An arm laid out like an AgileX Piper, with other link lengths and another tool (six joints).
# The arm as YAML. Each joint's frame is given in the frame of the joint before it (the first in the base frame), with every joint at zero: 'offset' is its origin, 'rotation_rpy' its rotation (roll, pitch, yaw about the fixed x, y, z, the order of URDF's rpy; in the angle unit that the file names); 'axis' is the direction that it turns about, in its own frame. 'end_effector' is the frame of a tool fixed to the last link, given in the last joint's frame.
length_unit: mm
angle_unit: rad
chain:
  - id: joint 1
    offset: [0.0, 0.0, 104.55]
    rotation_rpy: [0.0, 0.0, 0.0]
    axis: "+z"
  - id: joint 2
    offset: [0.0, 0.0, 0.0]
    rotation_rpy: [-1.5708, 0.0, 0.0]
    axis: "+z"
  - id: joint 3
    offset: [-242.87, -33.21, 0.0]
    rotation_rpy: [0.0, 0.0, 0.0]
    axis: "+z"
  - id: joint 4
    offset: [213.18, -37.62, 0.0]
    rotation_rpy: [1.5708, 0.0, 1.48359]
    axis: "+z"
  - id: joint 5
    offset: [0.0, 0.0, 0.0]
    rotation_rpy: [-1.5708, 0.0, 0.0]
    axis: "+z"
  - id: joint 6
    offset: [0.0, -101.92, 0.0]
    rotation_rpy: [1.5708, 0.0, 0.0]
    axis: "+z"
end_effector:
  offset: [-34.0, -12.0, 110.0]
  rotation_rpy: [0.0, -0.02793, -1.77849]
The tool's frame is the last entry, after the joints.
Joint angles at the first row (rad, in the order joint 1, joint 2, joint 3, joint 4, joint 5, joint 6):
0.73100 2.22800 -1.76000 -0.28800 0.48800 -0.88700
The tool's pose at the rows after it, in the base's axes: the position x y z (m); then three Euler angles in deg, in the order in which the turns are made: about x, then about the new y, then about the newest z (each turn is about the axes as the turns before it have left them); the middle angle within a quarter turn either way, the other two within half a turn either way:
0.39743 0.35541 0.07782 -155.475 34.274 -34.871
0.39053 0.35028 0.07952 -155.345 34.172 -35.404
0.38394 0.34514 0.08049 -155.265 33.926 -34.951
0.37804 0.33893 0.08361 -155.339 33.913 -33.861
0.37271 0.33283 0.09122 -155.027 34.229 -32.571
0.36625 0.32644 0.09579 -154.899 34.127 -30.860
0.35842 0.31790 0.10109 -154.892 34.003 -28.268
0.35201 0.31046 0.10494 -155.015 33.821 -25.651
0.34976 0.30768 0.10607 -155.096 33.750 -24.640
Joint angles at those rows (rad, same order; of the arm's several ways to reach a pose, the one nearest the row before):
0.73100 2.17400 -1.68601 -0.29600 0.44801 -0.88701
0.73099 2.13599 -1.62698 -0.30300 0.42698 -0.88600
0.73101 2.10099 -1.57096 -0.30706 0.40797 -0.87094
0.73100 2.06197 -1.51795 -0.31904 0.39597 -0.83995
0.73099 2.01601 -1.46999 -0.33001 0.38798 -0.80400
0.73099 1.97300 -1.41902 -0.33196 0.38001 -0.77005
0.73099 1.91999 -1.35801 -0.33595 0.37401 -0.72005
0.73102 1.87700 -1.30998 -0.33708 0.37298 -0.67392
0.73099 1.86200 -1.29298 -0.33798 0.37298 -0.65601

